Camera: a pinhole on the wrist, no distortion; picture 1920 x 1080 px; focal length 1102.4 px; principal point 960.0 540.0 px. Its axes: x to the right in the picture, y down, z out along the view. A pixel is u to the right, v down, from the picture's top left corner.
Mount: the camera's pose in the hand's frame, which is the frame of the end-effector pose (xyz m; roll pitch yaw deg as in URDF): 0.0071 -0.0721 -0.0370 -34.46 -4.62 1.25
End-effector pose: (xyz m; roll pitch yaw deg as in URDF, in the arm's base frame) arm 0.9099 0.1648 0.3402 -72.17 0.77 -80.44
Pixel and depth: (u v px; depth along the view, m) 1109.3 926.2 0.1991
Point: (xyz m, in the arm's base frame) 1.0268 0.1649 0.2737
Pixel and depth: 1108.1 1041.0 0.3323
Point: 1.1322 0.1747 0.1577
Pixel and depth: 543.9 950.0 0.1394
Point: 0.9567 0.2288 0.3086
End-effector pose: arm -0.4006 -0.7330 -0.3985 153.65 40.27 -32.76
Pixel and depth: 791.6 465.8 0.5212
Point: -0.8149 -0.8839 -0.5366
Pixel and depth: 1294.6 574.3 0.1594
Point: -0.4478 -0.7773 -0.4835
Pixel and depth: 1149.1 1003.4 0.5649
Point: -0.6858 -1.1823 -0.4963
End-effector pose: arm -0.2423 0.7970 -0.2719 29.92 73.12 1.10
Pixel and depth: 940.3 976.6 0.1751
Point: -0.1493 0.8378 -0.2352
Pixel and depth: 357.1 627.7 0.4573
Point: 0.0243 0.8359 0.0988
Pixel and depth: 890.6 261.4 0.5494
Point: 0.2036 0.6673 -0.0596
